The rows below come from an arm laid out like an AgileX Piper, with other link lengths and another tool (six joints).
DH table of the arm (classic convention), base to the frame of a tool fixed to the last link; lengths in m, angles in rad. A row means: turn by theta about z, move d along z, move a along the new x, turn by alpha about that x. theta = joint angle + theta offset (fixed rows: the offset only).
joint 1: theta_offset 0  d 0.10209  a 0  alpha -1.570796
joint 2: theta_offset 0.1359  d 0  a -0.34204  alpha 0
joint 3: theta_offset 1.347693  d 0  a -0.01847  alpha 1.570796
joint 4: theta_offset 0  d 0.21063  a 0  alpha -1.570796
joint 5: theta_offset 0  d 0  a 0  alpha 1.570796
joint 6: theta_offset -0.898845  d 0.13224  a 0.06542  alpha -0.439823
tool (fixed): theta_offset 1.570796  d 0.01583  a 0  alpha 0
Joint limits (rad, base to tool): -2.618..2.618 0..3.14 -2.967..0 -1.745..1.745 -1.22..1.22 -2.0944..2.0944
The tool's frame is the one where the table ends.
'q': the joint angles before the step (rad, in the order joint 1, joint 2, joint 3, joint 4, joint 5, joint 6). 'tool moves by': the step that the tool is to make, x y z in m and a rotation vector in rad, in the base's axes. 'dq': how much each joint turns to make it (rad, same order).
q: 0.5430 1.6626 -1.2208 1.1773 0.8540 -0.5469
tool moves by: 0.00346 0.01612 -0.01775 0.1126 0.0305 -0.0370
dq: 0.0000 0.0394 0.0926 0.2634 -0.0310 -0.2171
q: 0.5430 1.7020 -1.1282 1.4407 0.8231 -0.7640
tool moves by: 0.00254 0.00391 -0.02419 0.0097 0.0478 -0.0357
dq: 0.0000 0.0462 0.0652 0.1170 -0.0190 -0.1022
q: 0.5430 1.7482 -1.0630 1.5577 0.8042 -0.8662
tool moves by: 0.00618 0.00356 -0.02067 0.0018 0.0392 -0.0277
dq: -0.0043 0.0539 0.0300 0.0812 -0.0044 -0.0715
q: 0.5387 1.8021 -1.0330 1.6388 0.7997 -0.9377
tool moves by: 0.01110 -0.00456 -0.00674 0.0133 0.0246 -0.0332
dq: -0.0352 0.0284 -0.0002 0.0284 0.0178 -0.0166
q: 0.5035 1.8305 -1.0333 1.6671 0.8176 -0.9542
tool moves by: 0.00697 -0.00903 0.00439 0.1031 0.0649 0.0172
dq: -0.0808 0.0289 0.0000 0.0260 0.1546 0.0000
